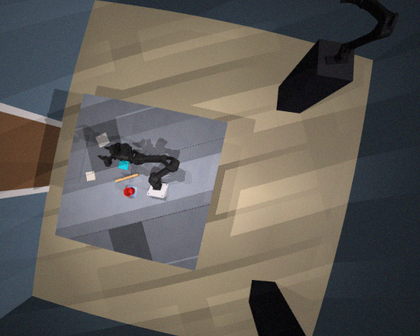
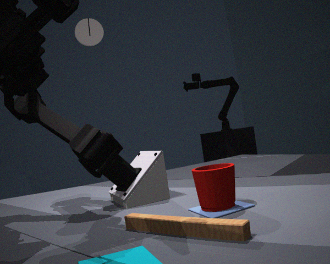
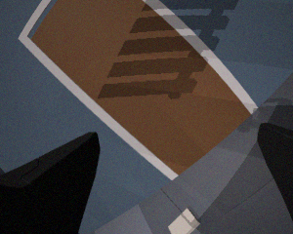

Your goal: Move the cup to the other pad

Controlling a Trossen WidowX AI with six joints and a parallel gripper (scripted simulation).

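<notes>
My gripper tip is now 10 cm past the red cup, 29 cm to the right of it and 27 cm above it. From my gripper tip the other things lie so: wooden bar (5 cm behind, 19 cm to the left, 31 cm below); then cyan pad (1 cm behind, 8 cm to the left, 31 cm below).
</notes>
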